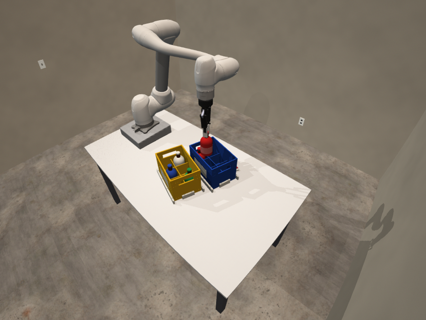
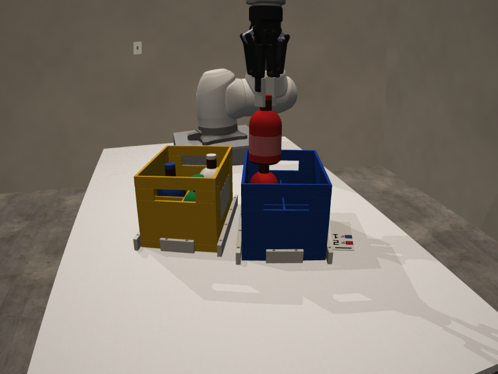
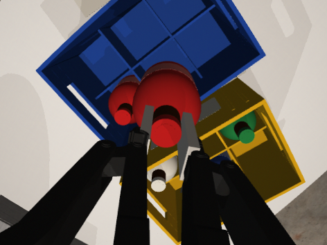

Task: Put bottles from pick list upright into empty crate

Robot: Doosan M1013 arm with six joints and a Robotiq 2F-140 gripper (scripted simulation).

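My hand is 26 cm above the blue crate, 4 cm to the right of it and 2 cm short of it. From my hand the other things lie so: white-label bottle: 26 cm below, 17 cm behind, 7 cm to the right; yellow crate: 26 cm below, 15 cm to the right, 12 cm behind; green bottle: 26 cm below, 16 cm to the right, 2 cm behind.
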